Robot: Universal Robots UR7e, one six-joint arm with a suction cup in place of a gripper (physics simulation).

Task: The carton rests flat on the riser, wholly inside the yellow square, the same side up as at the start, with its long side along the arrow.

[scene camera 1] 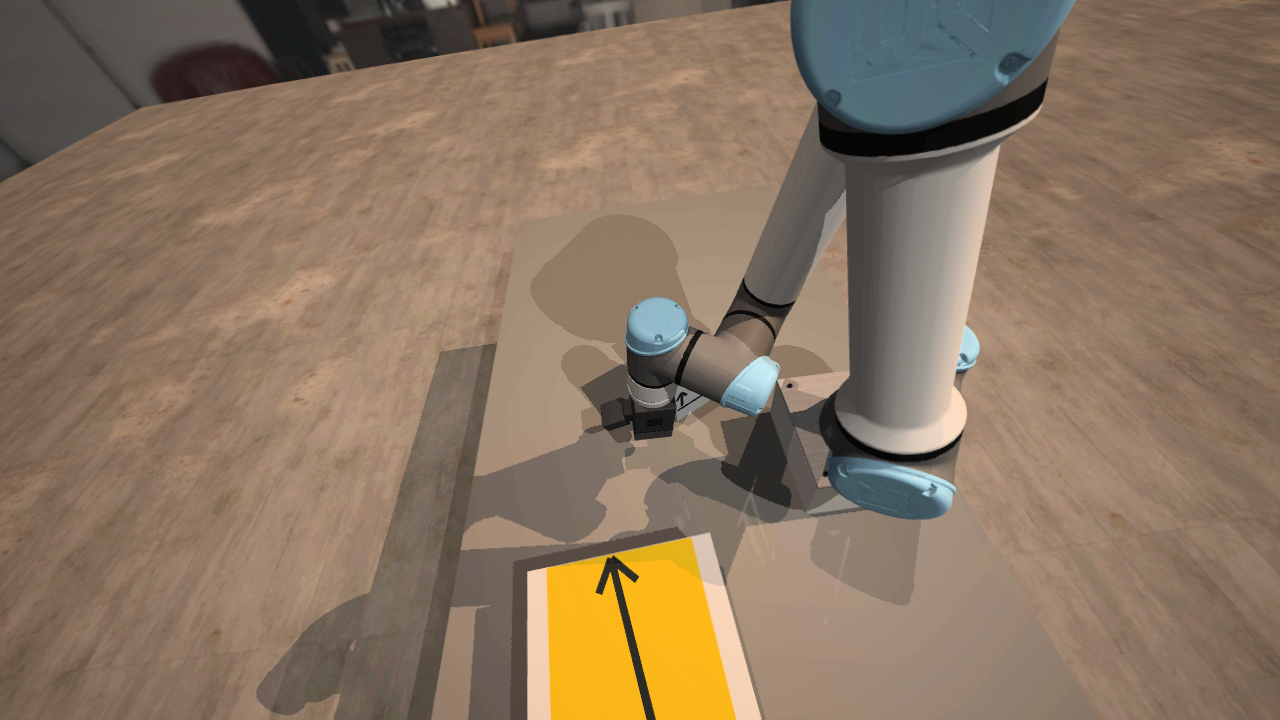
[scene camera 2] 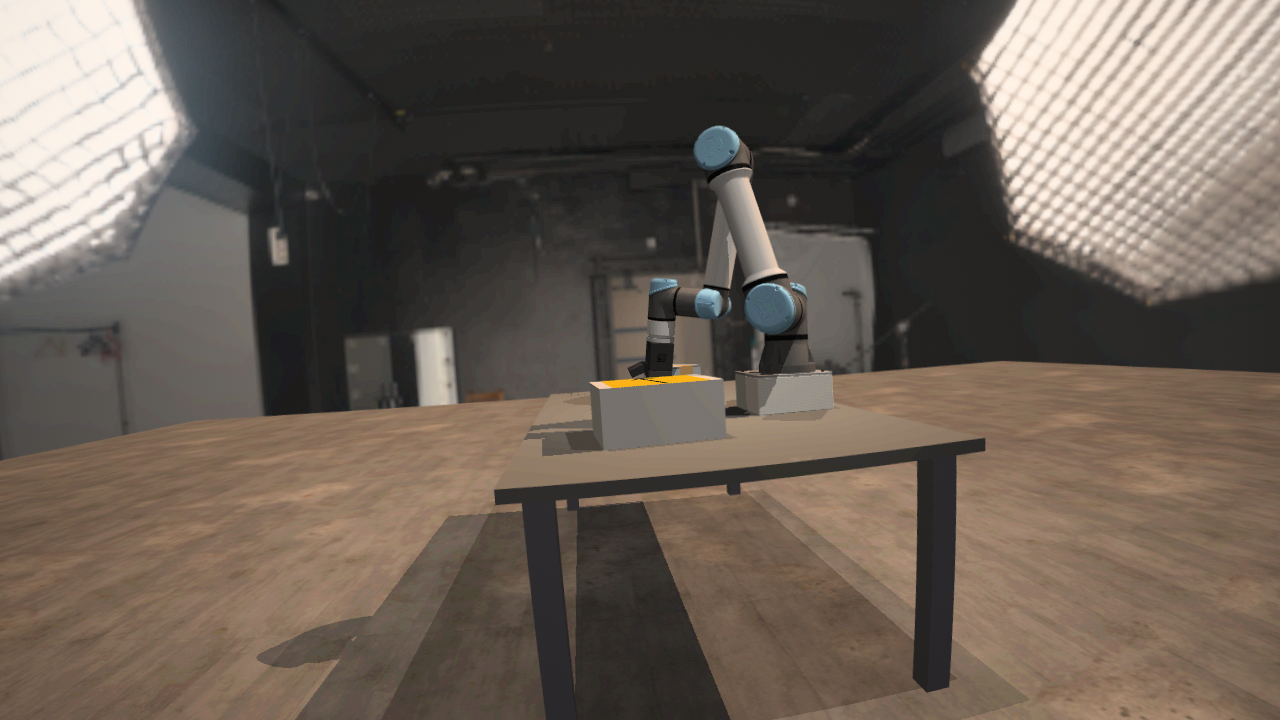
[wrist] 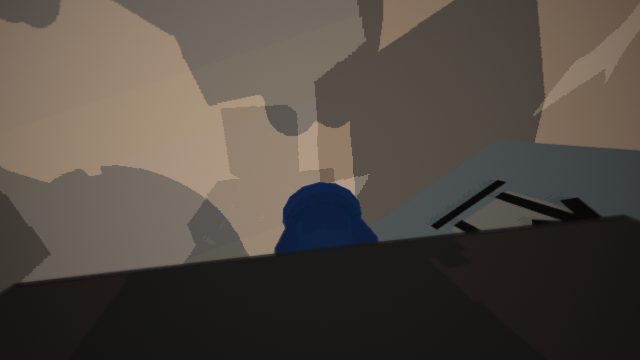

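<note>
The carton (scene camera 1: 685, 405) (scene camera 2: 687, 367) (wrist: 536, 170) is a pale grey-blue box with black arrow marks on its top. It lies flat on the table, behind the riser and mostly hidden under the wrist in scene camera 1. My suction cup (wrist: 323, 214) (scene camera 1: 653, 422) (scene camera 2: 659, 363) is dark blue and sits low beside the carton's left corner, over bare table, not on the carton's top face. The grey riser (scene camera 2: 657, 416) (scene camera 1: 535, 645) stands at the table's near end. On its top is the yellow square (scene camera 1: 582, 645) with a black arrow (scene camera 1: 629, 630). Nothing rests on it.
The table (scene camera 1: 895, 609) (scene camera 2: 716, 465) is narrow, with edges close on both sides. The arm's grey base block (scene camera 2: 787, 392) stands to the right of the carton. The upright arm link (scene camera 1: 903, 295) rises beside it.
</note>
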